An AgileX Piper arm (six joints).
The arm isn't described. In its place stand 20 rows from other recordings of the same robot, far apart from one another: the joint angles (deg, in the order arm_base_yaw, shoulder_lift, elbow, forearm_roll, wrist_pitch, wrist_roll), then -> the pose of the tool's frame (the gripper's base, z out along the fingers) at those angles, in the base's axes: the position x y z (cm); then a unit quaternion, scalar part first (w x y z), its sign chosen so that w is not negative.
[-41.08 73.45 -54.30 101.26 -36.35 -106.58] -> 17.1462 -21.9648 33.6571 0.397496 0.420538 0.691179 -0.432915
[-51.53 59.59 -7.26 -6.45 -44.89 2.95] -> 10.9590 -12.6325 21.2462 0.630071 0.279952 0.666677 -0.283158
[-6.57 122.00 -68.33 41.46 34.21 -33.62] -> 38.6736 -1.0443 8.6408 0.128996 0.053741 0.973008 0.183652
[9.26 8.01 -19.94 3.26 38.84 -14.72] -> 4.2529 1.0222 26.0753 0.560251 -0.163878 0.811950 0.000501
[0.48 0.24 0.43 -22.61 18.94 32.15] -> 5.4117 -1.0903 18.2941 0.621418 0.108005 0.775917 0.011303
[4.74 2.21 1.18 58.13 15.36 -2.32] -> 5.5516 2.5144 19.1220 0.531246 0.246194 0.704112 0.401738
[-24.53 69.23 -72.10 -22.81 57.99 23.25] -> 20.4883 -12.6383 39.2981 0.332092 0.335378 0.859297 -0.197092
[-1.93 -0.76 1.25 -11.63 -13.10 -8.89] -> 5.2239 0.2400 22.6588 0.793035 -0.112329 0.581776 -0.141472
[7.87 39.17 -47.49 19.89 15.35 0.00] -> 13.2614 2.6604 40.8627 0.672206 0.039242 0.713106 0.195140
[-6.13 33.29 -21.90 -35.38 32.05 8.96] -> 10.5430 -3.9444 25.6491 0.420550 -0.047749 0.871721 -0.246900
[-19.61 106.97 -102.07 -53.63 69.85 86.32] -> 35.5131 -19.9551 35.3633 0.375270 0.654031 0.591865 -0.284801
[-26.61 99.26 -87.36 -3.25 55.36 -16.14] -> 33.5610 -17.2881 30.6768 0.213449 0.078531 0.967329 -0.112015
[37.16 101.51 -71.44 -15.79 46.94 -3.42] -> 29.7664 20.2910 22.1386 0.181193 -0.411431 0.890957 -0.063955
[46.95 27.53 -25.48 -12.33 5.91 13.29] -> 7.4900 7.7249 31.8129 0.633100 -0.275598 0.669858 0.272983
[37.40 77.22 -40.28 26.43 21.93 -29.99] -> 19.3491 16.6978 22.2447 0.291730 -0.367747 0.867214 0.166123
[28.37 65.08 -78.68 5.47 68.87 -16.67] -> 17.6283 10.4392 42.6559 0.332759 -0.358835 0.868203 0.082049
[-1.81 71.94 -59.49 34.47 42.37 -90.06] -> 26.1720 2.6456 33.3877 0.416919 -0.526166 0.739268 -0.053006
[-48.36 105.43 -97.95 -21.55 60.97 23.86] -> 24.7086 -32.1894 32.0197 0.182234 0.522466 0.802361 -0.223687
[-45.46 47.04 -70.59 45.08 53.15 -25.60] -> 11.9574 -4.7996 47.6036 0.628228 0.161369 0.760816 0.021185
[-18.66 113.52 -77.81 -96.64 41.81 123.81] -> 39.4567 -19.6849 22.8748 0.519382 0.469648 0.660786 -0.270249
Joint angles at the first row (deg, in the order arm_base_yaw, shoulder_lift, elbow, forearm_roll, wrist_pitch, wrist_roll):
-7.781 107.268 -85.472 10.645 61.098 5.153
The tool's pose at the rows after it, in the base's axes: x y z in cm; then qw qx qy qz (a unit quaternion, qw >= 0):
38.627 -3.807 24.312 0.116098 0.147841 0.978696 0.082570
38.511 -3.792 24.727 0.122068 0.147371 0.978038 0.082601
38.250 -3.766 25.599 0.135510 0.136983 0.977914 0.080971
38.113 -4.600 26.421 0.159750 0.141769 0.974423 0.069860
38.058 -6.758 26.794 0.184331 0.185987 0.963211 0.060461
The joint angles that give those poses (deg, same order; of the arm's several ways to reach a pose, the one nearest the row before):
-7.781 107.168 -85.472 10.645 60.132 5.153
-7.781 106.559 -85.474 10.645 60.050 5.154
-7.781 105.270 -85.472 10.594 59.867 4.072
-8.789 104.112 -85.472 9.501 58.260 4.048
-11.738 103.722 -85.472 8.605 55.780 6.591

